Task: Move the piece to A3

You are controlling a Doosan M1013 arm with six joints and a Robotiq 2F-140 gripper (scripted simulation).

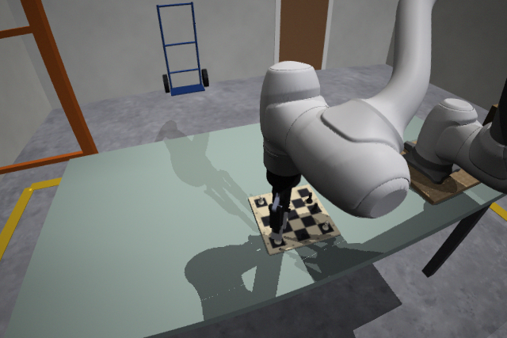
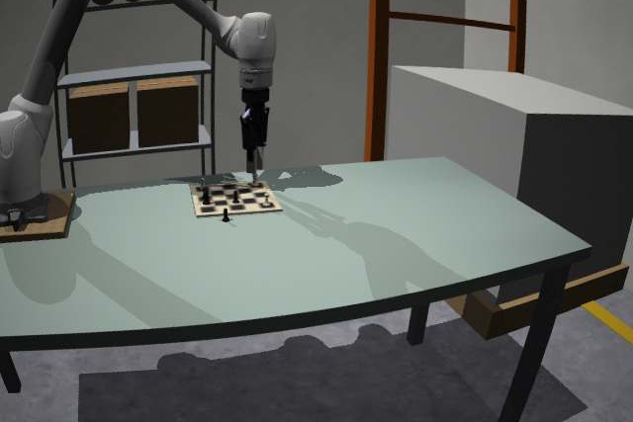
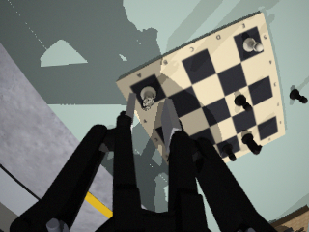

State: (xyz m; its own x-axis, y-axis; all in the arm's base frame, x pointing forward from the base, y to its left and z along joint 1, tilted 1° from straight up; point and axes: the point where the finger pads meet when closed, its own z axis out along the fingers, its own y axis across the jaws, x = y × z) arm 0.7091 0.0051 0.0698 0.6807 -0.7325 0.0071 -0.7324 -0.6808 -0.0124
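My hand is 90 mm past the chessboard, 60 mm to the left of it and 80 mm above it.
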